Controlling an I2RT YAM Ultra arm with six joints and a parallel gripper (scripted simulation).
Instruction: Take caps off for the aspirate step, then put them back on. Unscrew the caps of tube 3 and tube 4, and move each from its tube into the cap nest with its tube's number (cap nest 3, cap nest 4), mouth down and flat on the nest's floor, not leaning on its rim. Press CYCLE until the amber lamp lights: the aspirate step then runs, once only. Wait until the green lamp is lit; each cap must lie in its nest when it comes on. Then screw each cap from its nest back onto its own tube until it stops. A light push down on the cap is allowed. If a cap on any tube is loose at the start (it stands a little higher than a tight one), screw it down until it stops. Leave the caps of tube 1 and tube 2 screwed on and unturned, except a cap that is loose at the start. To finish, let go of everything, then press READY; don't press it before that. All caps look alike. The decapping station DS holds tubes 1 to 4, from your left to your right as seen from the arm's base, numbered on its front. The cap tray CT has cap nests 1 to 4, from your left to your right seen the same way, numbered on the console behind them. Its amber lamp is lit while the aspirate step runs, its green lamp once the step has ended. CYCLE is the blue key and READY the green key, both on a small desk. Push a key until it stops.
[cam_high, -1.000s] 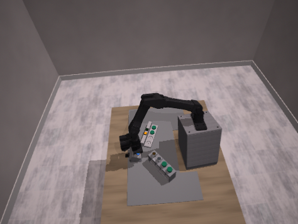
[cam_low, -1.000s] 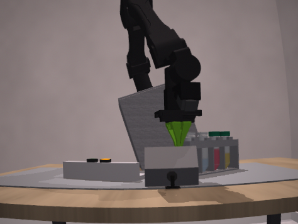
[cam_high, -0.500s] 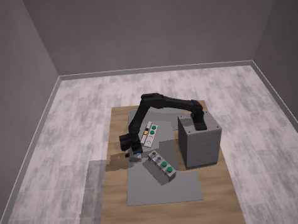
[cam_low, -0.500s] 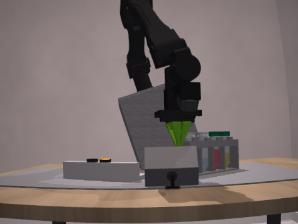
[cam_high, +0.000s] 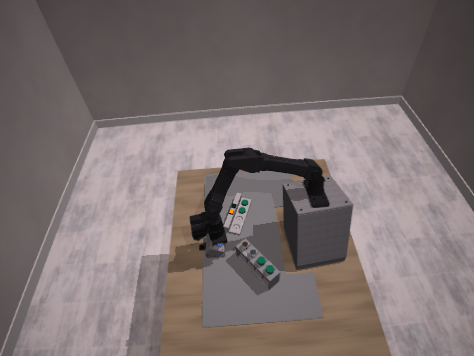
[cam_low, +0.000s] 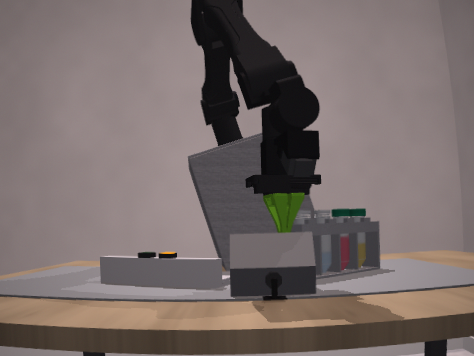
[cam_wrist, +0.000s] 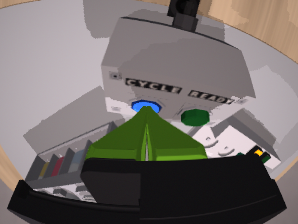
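Now: the blue cycle key 10 mm below my hand. The rest, counted from my hand: green ready key 40 mm to the right, 10 mm below.
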